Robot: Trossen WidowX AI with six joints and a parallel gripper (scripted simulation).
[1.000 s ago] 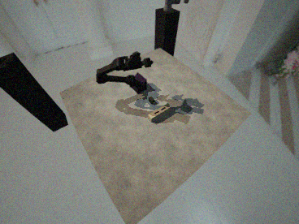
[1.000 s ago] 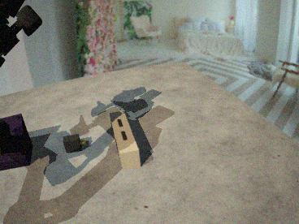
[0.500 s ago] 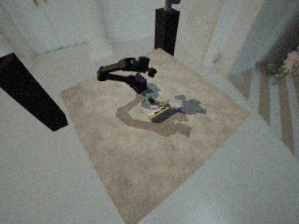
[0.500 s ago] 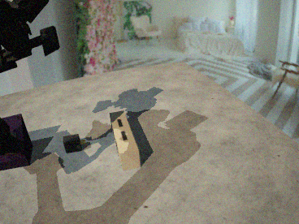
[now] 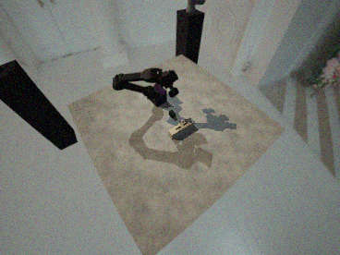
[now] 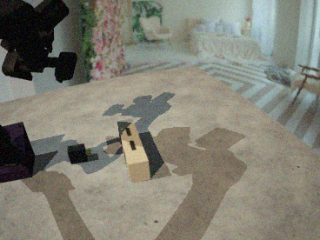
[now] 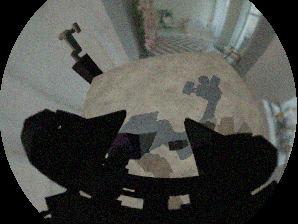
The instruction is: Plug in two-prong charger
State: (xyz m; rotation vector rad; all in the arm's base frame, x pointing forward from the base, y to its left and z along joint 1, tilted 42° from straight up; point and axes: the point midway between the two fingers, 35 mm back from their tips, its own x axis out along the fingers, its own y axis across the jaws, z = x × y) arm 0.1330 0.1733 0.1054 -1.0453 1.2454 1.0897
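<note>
Now: the charger 7 cm ahead of my gripper tip, 6 cm to the right of it and 20 cm below it.
</note>
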